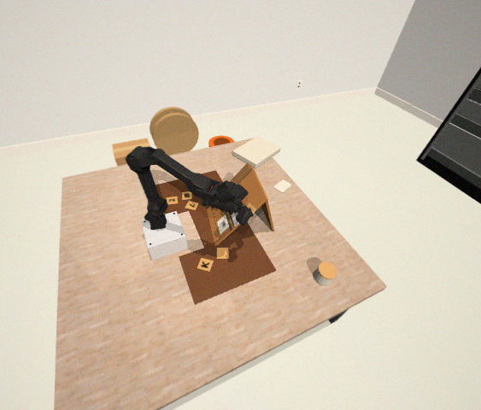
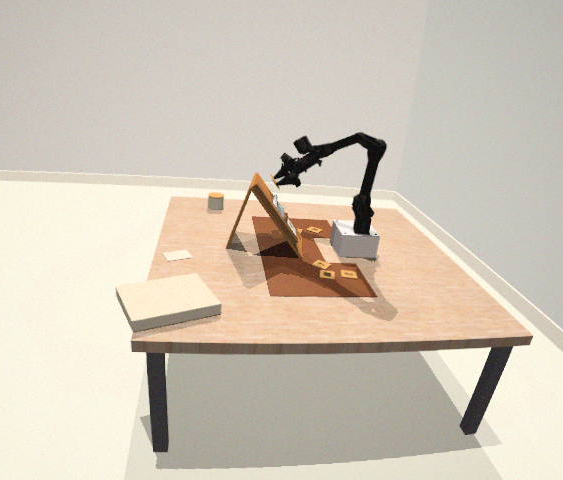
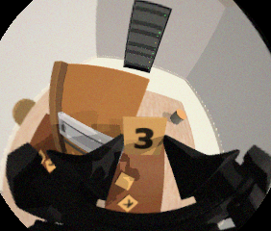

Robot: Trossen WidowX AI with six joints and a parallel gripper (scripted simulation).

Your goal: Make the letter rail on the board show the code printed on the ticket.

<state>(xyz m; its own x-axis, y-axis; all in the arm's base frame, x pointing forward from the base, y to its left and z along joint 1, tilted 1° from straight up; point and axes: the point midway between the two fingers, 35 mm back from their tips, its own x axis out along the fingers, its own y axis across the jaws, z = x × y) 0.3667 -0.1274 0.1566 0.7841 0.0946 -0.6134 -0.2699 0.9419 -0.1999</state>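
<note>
My gripper tip is now 16 cm above the pale ticket, 9 cm to the right of it and 9 cm past it. The rest, counted from my gripper tip: blank-faced tile (23 cm below, 12 cm behind, 3 cm to the right); tile marked k (23 cm below, 21 cm behind, 8 cm to the right); tile marked 3 (right at my gripper tip).
</note>
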